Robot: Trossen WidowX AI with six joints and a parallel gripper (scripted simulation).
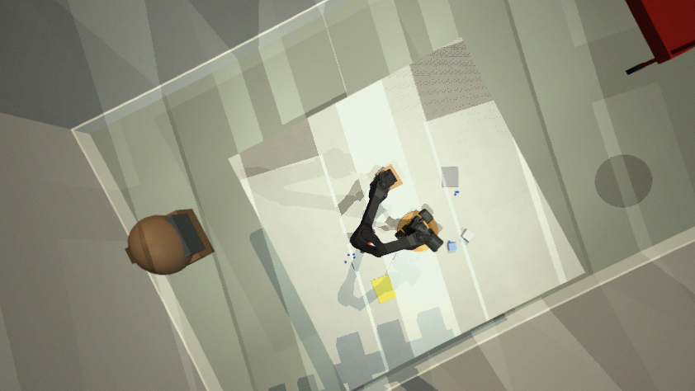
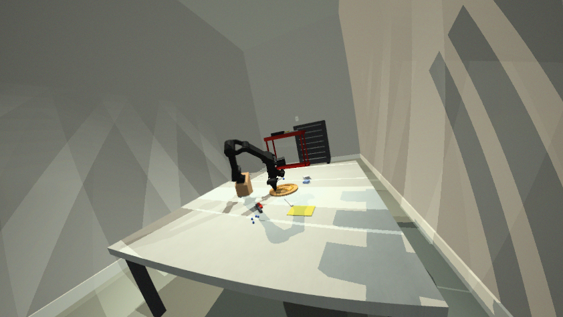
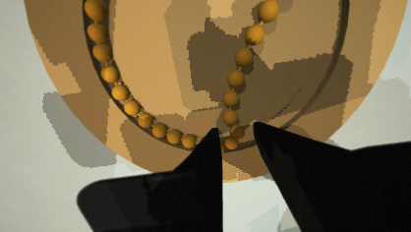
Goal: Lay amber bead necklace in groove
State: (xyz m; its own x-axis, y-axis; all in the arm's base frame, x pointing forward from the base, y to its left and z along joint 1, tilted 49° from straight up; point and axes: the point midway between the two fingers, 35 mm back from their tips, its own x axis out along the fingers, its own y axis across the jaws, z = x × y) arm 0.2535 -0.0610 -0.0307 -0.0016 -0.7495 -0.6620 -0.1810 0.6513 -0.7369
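Now: gripper tip 50 mm short of the round bead board, 20 mm to the right of it and 10 mm above it. From my gripper tip the other things lie so: light blue cube 200 mm ahead, 120 mm to the left, 10 mm below; then red-handled tool 220 mm to the right, 40 mm behind, 10 mm below; then white cube 210 mm to the left, 190 mm ahead.
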